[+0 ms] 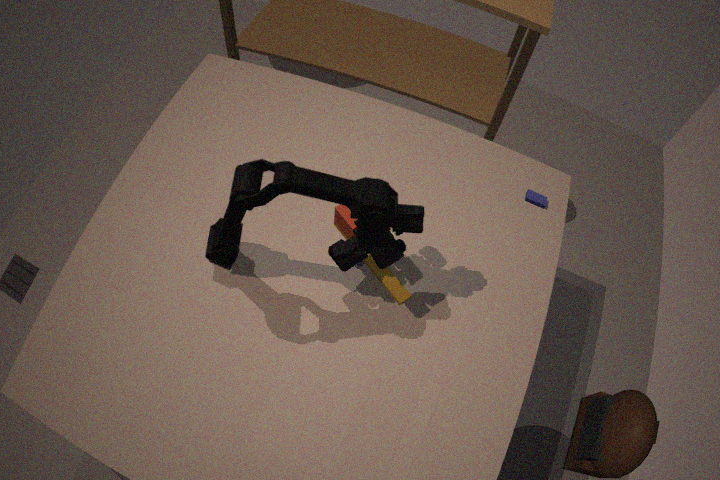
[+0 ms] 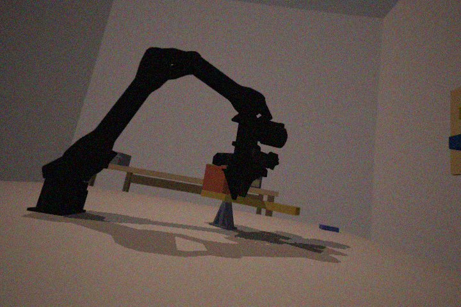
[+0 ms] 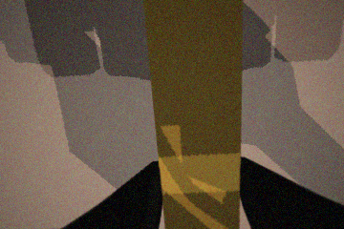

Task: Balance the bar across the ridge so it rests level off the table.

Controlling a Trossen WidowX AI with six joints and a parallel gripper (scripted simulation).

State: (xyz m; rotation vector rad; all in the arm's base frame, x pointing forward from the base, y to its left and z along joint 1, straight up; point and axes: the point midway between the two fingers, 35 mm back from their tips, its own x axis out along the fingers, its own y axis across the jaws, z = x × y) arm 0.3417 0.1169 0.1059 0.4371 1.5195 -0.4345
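My gripper tip is now 4 cm above the small grey ridge, 3 cm past it and 2 cm to the right of it. The rest, counted from my gripper tip: small blue block: 40 cm ahead, 38 cm to the left, 6 cm below.
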